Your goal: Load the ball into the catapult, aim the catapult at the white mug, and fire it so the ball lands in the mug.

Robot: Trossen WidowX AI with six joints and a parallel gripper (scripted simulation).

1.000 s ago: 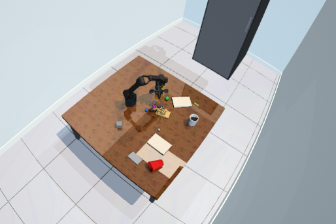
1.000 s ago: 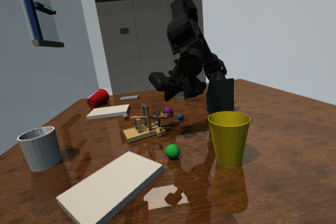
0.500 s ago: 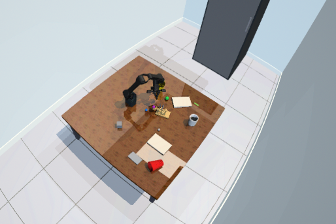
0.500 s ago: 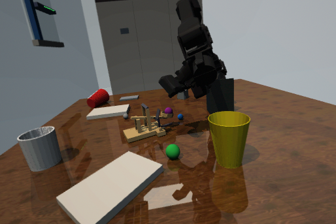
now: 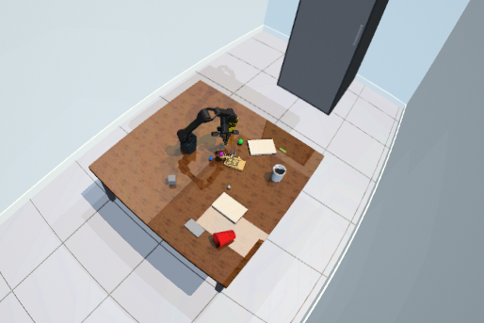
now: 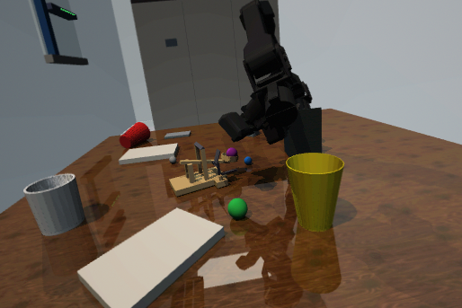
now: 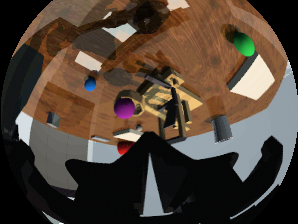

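The purple ball is 50 mm to the right of my gripper tip and 50 mm below it. The rest, counted from my gripper tip: blue ball: 50 mm behind, 100 mm to the right, 100 mm below; green ball: 30 mm ahead, 170 mm to the left, 90 mm below; wooden catapult: 70 mm ahead, 20 mm to the right, 60 mm below.
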